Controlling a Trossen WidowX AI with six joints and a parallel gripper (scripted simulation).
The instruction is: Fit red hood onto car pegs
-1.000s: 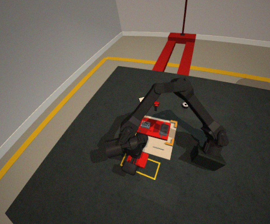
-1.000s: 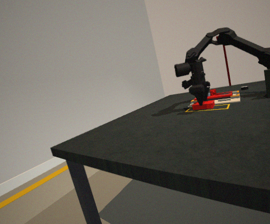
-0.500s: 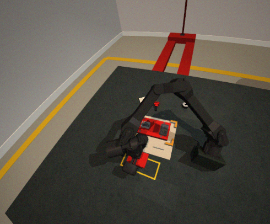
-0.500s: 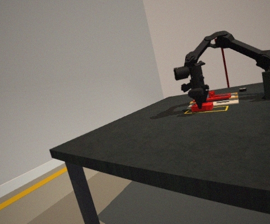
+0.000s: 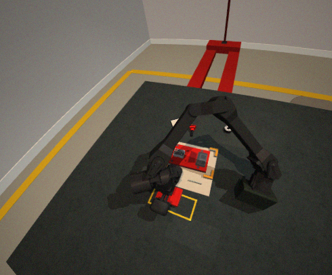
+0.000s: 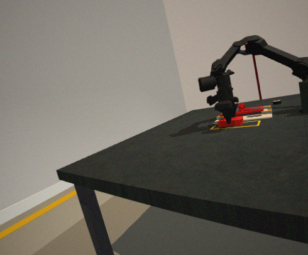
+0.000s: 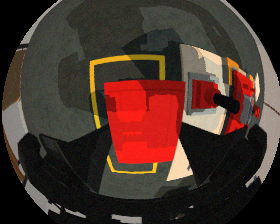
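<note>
The grey engine block lies 19 cm to the right of my gripper tip, 3 cm ahead of it and 1 cm above it. From my gripper tip the other things lie so: red hood (right at my gripper tip); then dark ring (42 cm to the right, 17 cm behind); then beige jig plate (17 cm to the right, 2 cm behind).
</note>
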